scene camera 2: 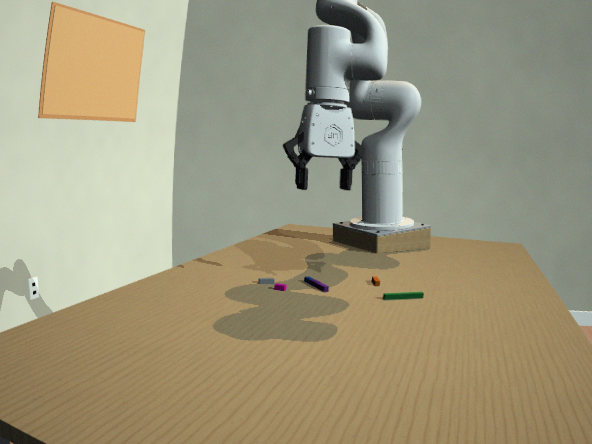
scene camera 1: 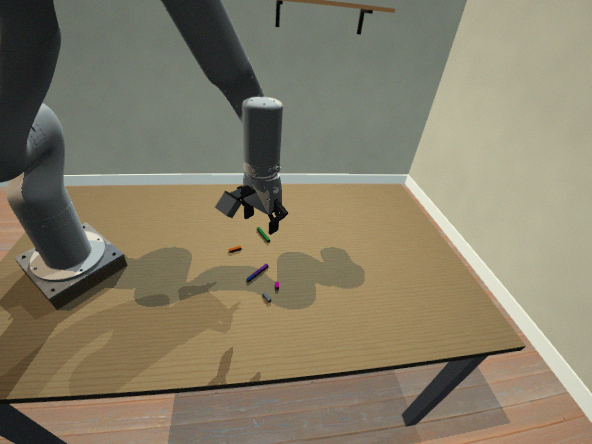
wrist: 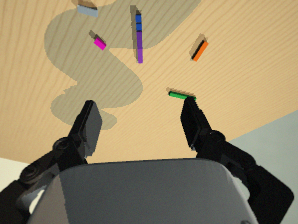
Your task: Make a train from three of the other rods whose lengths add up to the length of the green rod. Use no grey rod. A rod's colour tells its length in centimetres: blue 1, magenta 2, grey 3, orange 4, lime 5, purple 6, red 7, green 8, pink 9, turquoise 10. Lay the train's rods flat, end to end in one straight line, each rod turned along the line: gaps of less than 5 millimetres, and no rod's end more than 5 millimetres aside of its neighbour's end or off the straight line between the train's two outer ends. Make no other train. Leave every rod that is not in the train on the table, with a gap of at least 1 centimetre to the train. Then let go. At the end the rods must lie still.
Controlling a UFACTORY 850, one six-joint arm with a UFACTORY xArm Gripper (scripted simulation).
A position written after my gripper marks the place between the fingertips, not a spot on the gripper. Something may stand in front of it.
I see my gripper (scene camera 2: pixel 324 189).
My gripper shows as well in scene camera 1 (scene camera 1: pixel 260 224) and in the wrist view (wrist: pixel 141 109).
